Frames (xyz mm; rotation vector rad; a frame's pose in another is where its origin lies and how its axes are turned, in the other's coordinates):
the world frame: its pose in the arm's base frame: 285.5 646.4 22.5 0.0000 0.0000 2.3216
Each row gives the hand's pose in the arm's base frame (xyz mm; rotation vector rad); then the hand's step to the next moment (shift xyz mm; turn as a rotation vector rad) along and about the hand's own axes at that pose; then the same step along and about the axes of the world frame.
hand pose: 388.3 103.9 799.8 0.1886 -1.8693 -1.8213
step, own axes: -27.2 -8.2 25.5 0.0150 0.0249 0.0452
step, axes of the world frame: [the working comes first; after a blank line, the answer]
step, axes of the arm's base frame: 9.7 34.1 -14.1 -0.0270 0.0358 0.0297

18.3 -30.4 -14.1 0.0445 -0.0047 0.0297
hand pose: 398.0 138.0 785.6 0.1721 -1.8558 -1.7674
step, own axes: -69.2 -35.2 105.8 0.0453 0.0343 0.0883
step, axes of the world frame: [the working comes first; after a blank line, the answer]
step, axes of the arm's base frame: -2.8 120.7 -51.4 -0.0700 0.0608 0.0493

90.2 -80.3 -51.4 0.0922 0.0097 0.0493
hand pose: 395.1 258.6 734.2 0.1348 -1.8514 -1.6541
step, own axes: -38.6 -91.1 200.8 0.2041 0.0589 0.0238
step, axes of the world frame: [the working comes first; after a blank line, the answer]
step, axes of the arm's base frame: -104.0 171.8 -98.8 -0.1535 -0.0653 0.1337

196.6 -41.2 -98.8 0.0570 0.1568 0.1337
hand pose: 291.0 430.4 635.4 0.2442 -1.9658 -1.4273
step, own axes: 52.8 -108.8 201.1 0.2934 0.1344 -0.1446
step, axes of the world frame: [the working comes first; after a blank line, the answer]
step, axes of the arm's base frame: -190.0 85.4 -108.0 -0.0978 -0.2120 0.2656

192.1 80.6 -108.0 -0.0883 0.2161 0.2656
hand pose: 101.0 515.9 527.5 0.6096 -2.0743 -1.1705
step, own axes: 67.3 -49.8 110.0 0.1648 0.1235 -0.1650
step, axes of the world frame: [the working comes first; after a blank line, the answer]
step, axes of the arm's base frame: -123.0 -8.3 -62.6 0.0039 -0.1423 0.2222

77.8 95.6 -62.6 -0.1067 0.0943 0.2222
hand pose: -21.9 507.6 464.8 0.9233 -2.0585 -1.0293
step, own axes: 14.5 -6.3 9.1 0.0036 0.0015 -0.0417
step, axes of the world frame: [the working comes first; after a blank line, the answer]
step, axes of the arm's base frame: -13.1 -11.0 -6.3 0.0304 -0.0184 0.0222

0.9 17.1 -6.3 -0.0342 -0.0097 0.0222
